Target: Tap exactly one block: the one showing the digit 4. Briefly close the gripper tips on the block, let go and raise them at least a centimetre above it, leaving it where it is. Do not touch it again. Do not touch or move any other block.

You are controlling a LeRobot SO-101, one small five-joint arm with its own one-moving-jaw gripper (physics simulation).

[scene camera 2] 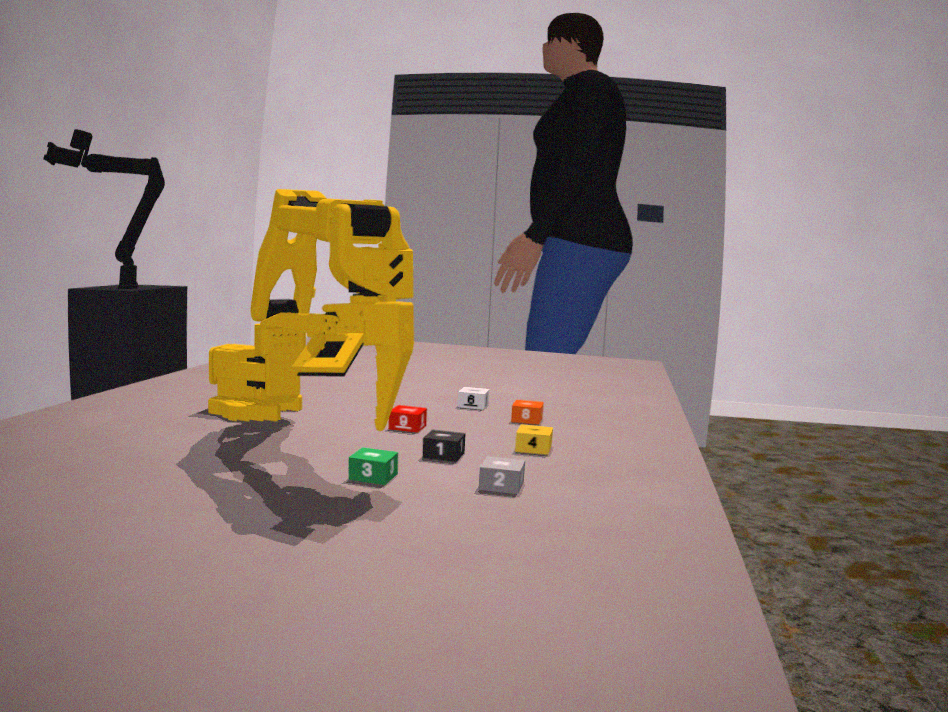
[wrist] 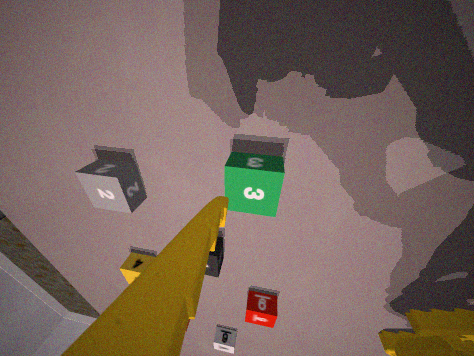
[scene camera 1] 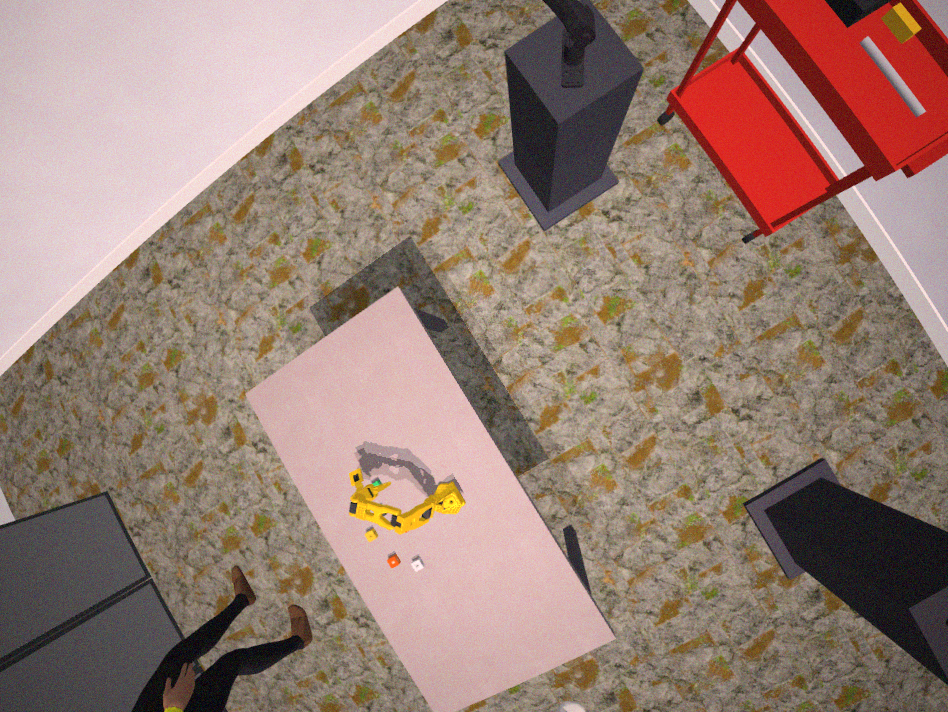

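The yellow block showing the digit 4 (scene camera 1: 370, 534) (scene camera 2: 534, 441) (wrist: 131, 266) sits flat on the table; the jaw covers part of it in the wrist view. My gripper (scene camera 2: 352, 400) (wrist: 302, 267) is open and empty, above the table. One jaw reaches up from the lower left of the wrist view, and part of the other shows at the lower right. The green block 3 (scene camera 1: 377, 482) (scene camera 2: 373, 468) (wrist: 254, 192) shows just past the left jaw's tip. The black block 1 (scene camera 2: 443, 446) (wrist: 217, 260) is partly hidden behind that jaw.
Also on the pink table (scene camera 1: 490, 582) (scene camera 2: 597, 613) are the grey block 2 (scene camera 2: 501, 477) (wrist: 107, 192), the red block (scene camera 2: 407, 419) (wrist: 262, 306), the white block (scene camera 1: 416, 564) (scene camera 2: 472, 399) (wrist: 225, 337) and the orange block 8 (scene camera 1: 393, 561) (scene camera 2: 527, 412). A person (scene camera 2: 582, 160) stands beyond the table.
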